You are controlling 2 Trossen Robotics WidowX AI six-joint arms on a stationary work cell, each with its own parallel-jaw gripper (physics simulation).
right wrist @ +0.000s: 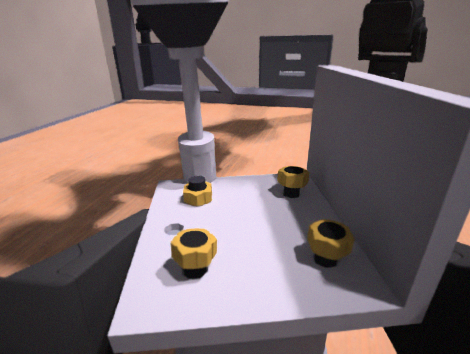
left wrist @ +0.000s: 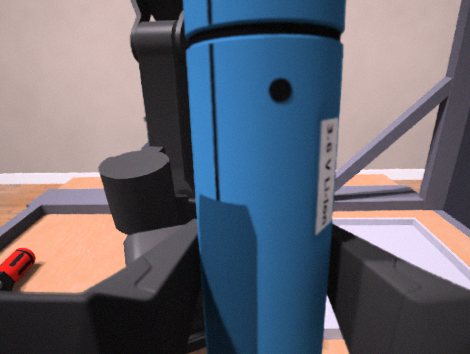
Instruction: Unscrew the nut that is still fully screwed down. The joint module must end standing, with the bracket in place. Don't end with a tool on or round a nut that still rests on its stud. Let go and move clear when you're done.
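Places are measured from the left arm's base along level axes (x ahead, y left, z up), in centimetres.
Pixels of known places: left gripper, fingertip midpoint: (left wrist: 259,231); right gripper, fingertip midpoint: (right wrist: 246,217).
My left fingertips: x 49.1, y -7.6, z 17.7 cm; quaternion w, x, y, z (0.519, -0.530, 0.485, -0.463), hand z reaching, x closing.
Note:
Ahead of a thing's pixels: the offset from my left fingertips to its middle.
My left gripper (left wrist: 259,231) is shut on a blue powered screwdriver {dz -1.1, dx -1.7, dy -0.1 cm} (left wrist: 270,150), held upright. In the right wrist view, its grey shaft and socket {dz -10.6, dx -2.6, dy -0.5 cm} (right wrist: 196,155) hang at the bracket's far left edge, behind and apart from the low nut. The socket's lower end is hidden by the bracket. The low yellow nut {dz -12.8, dx -1.3, dy +0.3 cm} (right wrist: 197,194) sits down on the plate, its black stud showing above it. Three other nuts {dz -12.4, dx +1.8, dy +2.1 cm} (right wrist: 194,248) {dz -12.4, dx +0.0, dy +5.1 cm} (right wrist: 330,239) {dz -12.4, dx -3.1, dy +3.4 cm} (right wrist: 293,177) sit high on their studs. The light grey L-shaped bracket {dz -11.3, dx -0.6, dy +2.7 cm} (right wrist: 240,295) lies in place. My right gripper (right wrist: 246,217) is shut on the joint module {dz -16.0, dx -0.6, dy +2.7 cm} (right wrist: 250,345) under it.
A red tool {dz -18.2, dx +15.6, dy +31.0 cm} (left wrist: 19,265) lies at the left in the left wrist view. A pale tray {dz -18.9, dx +23.2, dy -5.4 cm} (left wrist: 417,222) is at the right. A black arm (left wrist: 165,90) stands behind the screwdriver. The bracket's upright wall (right wrist: 380,165) rises beside the right-hand nuts.

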